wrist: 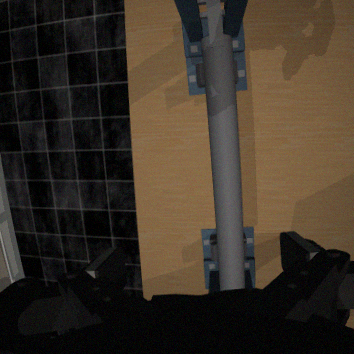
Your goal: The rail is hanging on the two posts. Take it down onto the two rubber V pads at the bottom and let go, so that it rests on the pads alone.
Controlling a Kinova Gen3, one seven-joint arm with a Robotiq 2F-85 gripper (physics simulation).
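Frame: origin at the arm's base, x back, y right, z up, level; metres.
Where they show: gripper, fingertip midpoint: (201, 257).
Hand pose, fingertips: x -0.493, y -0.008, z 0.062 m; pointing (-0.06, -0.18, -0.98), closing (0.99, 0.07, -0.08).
Note:
After its pixels a point has its place.
The grey rail (226, 150) @[x -0.475, y 0.034, z -0.053 m] runs lengthwise down the wrist view, right of centre. Its thin far end lies between the arms of the far blue post (188, 19) @[x -0.511, y 0.175, z -0.130 m] at the top. The near post (214, 281) @[x -0.489, y -0.205, z -0.197 m] shows in part beside the rail's lower end, where my gripper's body hides the rest. The far rubber pad (201, 75) @[x -0.502, y 0.120, z -0.201 m] and the near rubber pad (214, 251) @[x -0.489, y -0.150, z -0.201 m] show beneath the rail, partly covered by it. My gripper (201, 257) @[x -0.493, y -0.008, z 0.062 m] is open and empty, with its fingers wide apart on either side of the rail's near part, not touching it.
The posts and pads have blue base plates on the wooden table top (170, 165) @[x -0.560, y -0.015, z -0.242 m]. Its left edge borders a black tiled floor (65, 130). A pale grey framed object (11, 235) shows at the far left. Shadows fall on the wood to the right.

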